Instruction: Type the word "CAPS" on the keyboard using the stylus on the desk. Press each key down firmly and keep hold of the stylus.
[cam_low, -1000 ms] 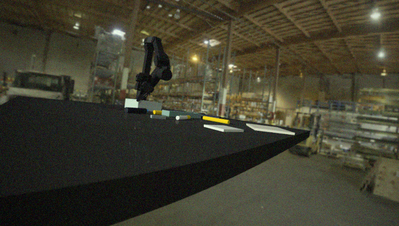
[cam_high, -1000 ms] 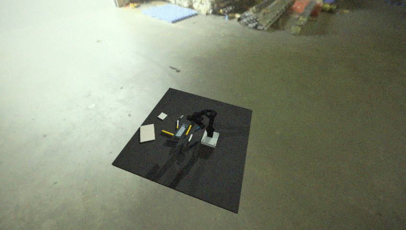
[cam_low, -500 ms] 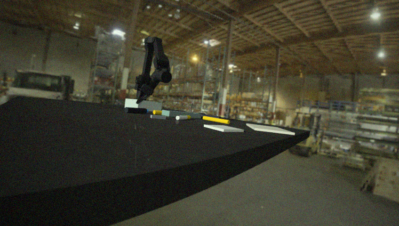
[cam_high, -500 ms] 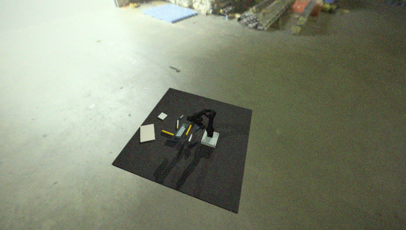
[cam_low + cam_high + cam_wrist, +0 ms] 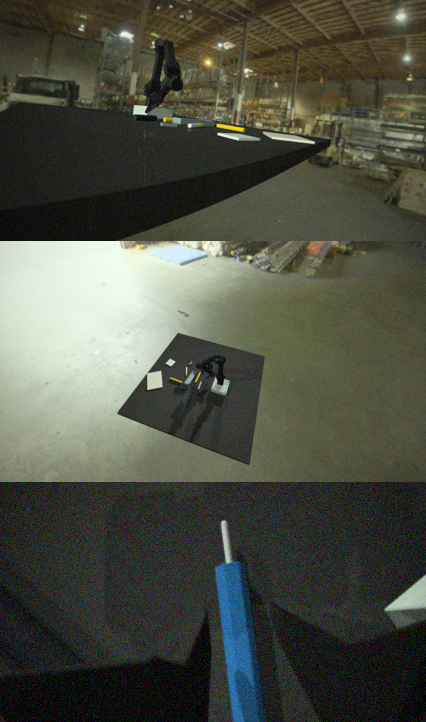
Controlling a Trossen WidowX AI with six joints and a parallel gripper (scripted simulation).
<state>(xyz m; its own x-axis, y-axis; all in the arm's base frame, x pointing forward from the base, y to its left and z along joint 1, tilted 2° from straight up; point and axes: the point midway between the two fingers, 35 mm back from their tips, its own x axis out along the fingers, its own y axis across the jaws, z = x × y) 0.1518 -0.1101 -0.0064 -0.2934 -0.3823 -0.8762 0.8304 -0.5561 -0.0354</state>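
Now: the blue stylus 2 cm below my gripper tip, 1 cm to the right of it and 1 cm behind it. Round my gripper tip: white marker (28 cm ahead, 6 cm to the left, 2 cm below); yellow cylinder (35 cm ahead, 20 cm to the left, 2 cm below).
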